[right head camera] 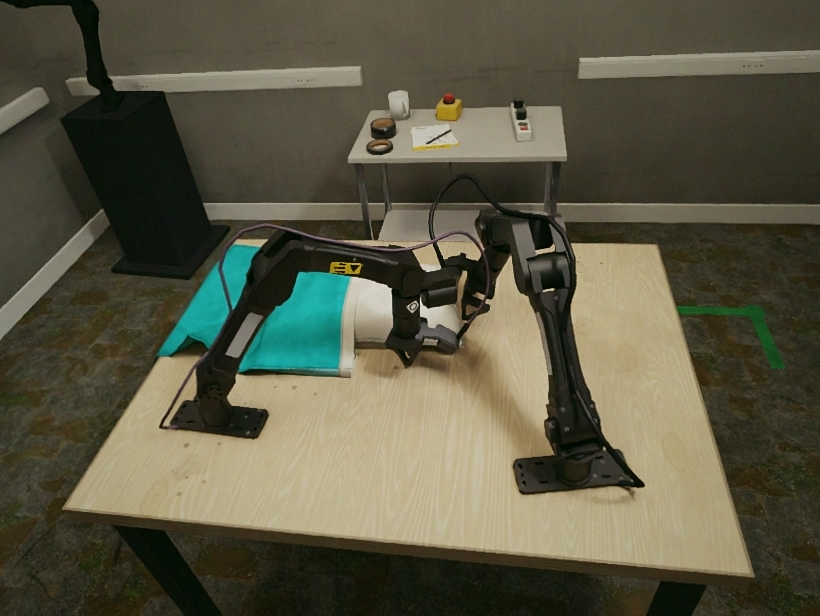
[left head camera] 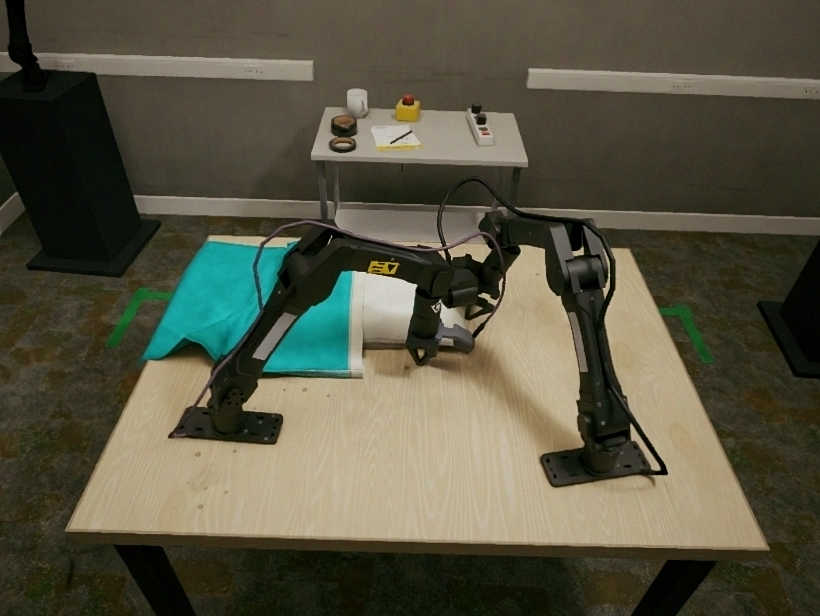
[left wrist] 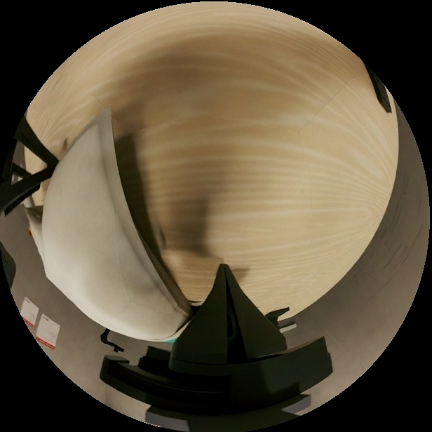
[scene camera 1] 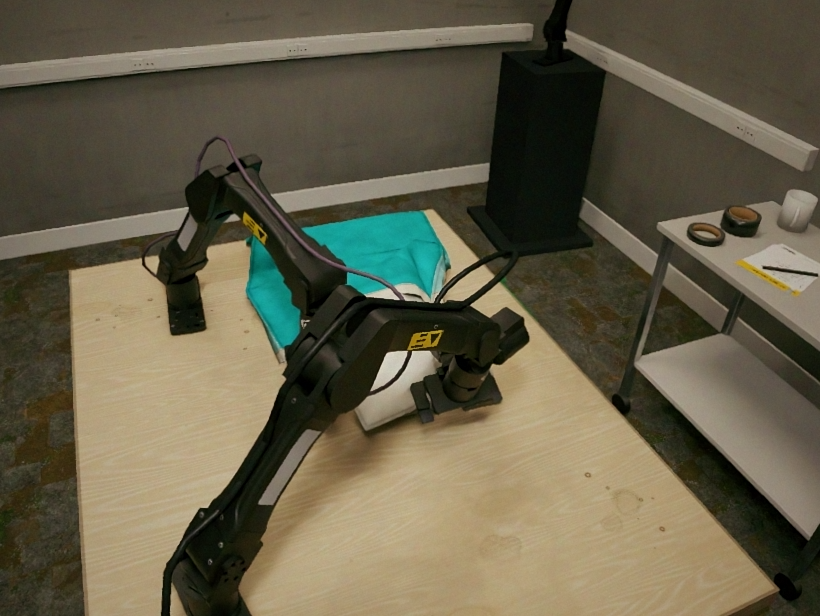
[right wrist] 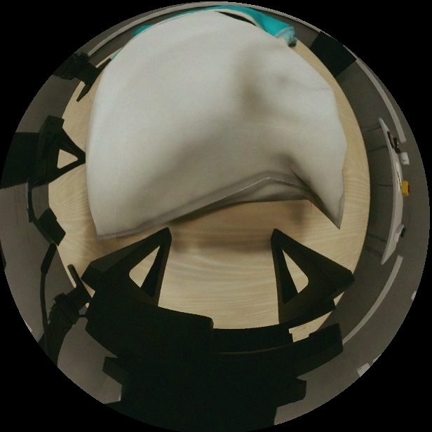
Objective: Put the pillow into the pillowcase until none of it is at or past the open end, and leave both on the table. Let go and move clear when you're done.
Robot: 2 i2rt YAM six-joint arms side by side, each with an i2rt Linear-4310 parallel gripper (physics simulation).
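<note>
The teal pillowcase lies at the back left of the table, its pale-hemmed open end facing right. The white pillow sticks out of that end by a large part; how far it reaches inside is hidden. My left gripper is shut and empty, low beside the pillow's near long edge. My right gripper is open and empty, beyond the pillow's outer end, its fingers either side of bare table.
Both arms reach over the wooden table, their grippers close together around the pillow. The pillowcase's far left corner is rumpled, near the table's left edge. A side table with a mug, tape rolls and a power strip stands behind.
</note>
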